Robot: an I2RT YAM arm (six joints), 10 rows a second.
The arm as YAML. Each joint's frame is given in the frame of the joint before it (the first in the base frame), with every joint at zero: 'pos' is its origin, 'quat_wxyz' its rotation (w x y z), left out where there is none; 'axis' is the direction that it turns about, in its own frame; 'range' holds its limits. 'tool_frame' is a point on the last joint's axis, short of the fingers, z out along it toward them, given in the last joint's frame.
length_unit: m
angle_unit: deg
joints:
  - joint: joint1
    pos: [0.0, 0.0, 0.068]
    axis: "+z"
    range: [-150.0, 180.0]
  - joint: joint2
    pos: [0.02, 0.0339, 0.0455]
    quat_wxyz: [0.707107, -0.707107, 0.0, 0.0]
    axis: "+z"
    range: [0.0, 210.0]
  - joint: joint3
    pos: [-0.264, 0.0, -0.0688]
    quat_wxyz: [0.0, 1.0, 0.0, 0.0]
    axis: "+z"
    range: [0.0, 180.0]
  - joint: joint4
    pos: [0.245, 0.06, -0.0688]
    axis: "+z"
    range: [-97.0, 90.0]
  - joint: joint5
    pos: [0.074, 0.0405, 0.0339]
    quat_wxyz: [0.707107, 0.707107, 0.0, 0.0]
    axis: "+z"
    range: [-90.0, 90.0]
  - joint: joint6
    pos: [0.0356, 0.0, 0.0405]
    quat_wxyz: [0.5, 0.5, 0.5, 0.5]
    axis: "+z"
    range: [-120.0, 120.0]
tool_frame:
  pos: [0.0, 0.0, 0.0]
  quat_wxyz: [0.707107, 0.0, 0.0, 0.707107]
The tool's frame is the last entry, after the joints.
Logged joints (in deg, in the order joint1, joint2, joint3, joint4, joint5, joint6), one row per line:
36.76 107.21 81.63 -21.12 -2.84 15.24
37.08 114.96 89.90 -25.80 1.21 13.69
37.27 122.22 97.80 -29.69 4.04 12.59
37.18 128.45 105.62 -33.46 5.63 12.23
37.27 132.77 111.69 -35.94 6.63 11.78
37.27 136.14 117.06 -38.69 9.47 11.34
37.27 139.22 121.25 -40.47 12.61 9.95
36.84 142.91 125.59 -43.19 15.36 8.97
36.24 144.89 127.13 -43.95 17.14 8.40
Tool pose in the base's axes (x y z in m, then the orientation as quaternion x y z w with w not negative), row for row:
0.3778 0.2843 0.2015 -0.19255 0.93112 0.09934 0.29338
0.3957 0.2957 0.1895 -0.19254 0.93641 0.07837 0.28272
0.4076 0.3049 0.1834 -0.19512 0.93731 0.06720 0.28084
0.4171 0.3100 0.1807 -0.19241 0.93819 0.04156 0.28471
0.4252 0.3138 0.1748 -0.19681 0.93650 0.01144 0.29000
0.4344 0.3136 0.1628 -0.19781 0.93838 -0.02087 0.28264
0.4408 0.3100 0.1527 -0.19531 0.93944 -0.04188 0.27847
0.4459 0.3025 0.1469 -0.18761 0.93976 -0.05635 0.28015
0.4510 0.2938 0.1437 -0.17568 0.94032 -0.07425 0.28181
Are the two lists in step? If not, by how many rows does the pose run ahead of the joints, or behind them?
The pose runs 2 rows ahead of the joints: the pose in row i belongs to the joints in row i + 2.
